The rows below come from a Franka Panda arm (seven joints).
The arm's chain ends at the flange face. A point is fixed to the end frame.
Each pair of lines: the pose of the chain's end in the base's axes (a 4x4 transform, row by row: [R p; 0 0 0 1], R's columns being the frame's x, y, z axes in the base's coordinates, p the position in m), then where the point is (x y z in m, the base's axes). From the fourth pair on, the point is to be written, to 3 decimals.
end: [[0.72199 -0.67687 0.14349 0.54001], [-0.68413 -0.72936 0.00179 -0.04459], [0.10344 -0.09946 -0.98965 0.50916], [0 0 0 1]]
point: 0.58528 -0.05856 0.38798
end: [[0.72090 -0.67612 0.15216 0.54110], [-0.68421 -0.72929 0.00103 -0.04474], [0.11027 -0.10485 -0.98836 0.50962], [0 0 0 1]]
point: 0.58742 -0.05880 0.38885
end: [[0.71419 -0.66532 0.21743 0.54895], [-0.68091 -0.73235 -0.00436 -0.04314], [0.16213 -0.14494 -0.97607 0.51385], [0 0 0 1]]
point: 0.60323 -0.05776 0.39651
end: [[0.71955 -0.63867 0.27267 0.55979], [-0.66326 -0.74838 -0.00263 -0.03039], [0.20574 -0.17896 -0.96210 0.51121], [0 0 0 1]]
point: 0.621 -0.044 0.397
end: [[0.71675 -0.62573 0.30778 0.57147], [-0.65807 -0.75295 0.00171 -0.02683], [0.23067 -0.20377 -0.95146 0.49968], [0 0 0 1]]
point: 0.637 -0.040 0.388
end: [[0.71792 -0.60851 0.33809 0.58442], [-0.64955 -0.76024 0.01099 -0.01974], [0.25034 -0.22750 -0.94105 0.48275], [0 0 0 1]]
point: 0.654 -0.031 0.373
